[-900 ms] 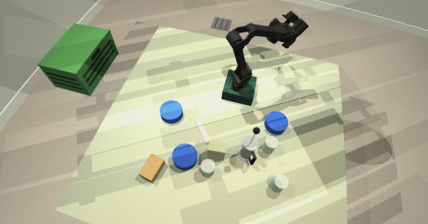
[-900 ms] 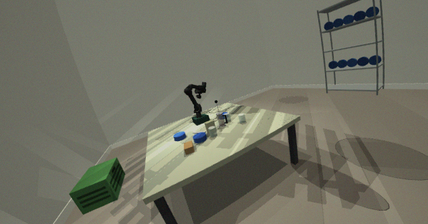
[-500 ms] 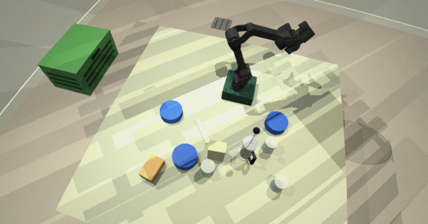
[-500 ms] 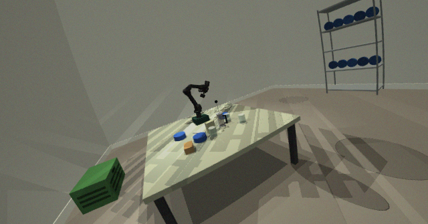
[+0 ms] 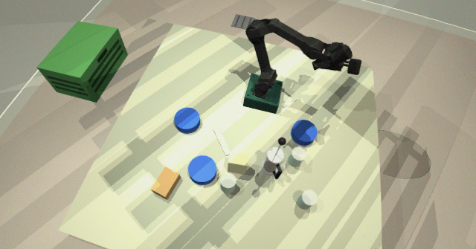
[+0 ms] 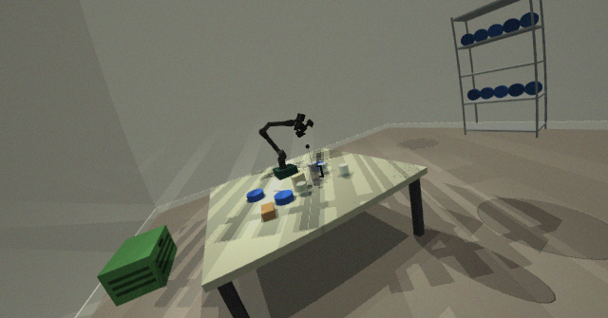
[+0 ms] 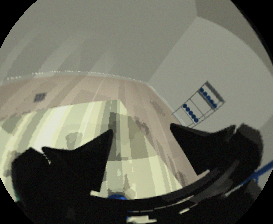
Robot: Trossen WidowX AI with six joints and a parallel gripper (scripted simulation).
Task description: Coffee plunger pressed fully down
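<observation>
My gripper tip is now 46 cm short of the coffee press, 17 cm to the left of it and 17 cm above it. Round my gripper tip: pale block (51 cm ahead, 31 cm to the right, 25 cm below).
</observation>
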